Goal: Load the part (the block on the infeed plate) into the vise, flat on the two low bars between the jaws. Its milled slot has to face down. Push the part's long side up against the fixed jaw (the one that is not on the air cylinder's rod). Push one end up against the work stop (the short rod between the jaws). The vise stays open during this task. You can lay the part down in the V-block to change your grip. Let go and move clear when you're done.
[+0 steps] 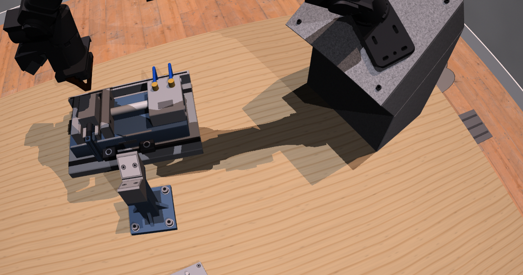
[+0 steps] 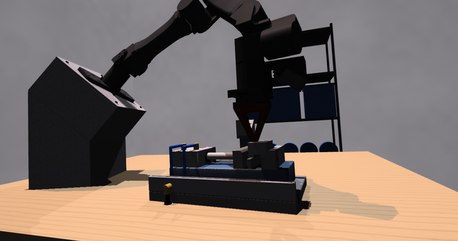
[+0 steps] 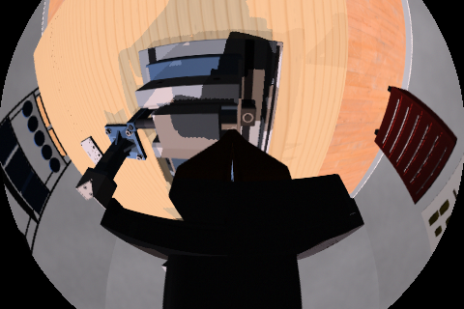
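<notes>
Right now my hand is 4 cm to the right of the grey part and 3 cm above it. Round my hand: moving jaw 4 cm to the left, 4 cm below, 4 cm behind; work stop rod 9 cm to the left, 3 cm below, 1 cm behind; fixed jaw 5 cm to the left, 4 cm below, 2 cm ahead.
</notes>
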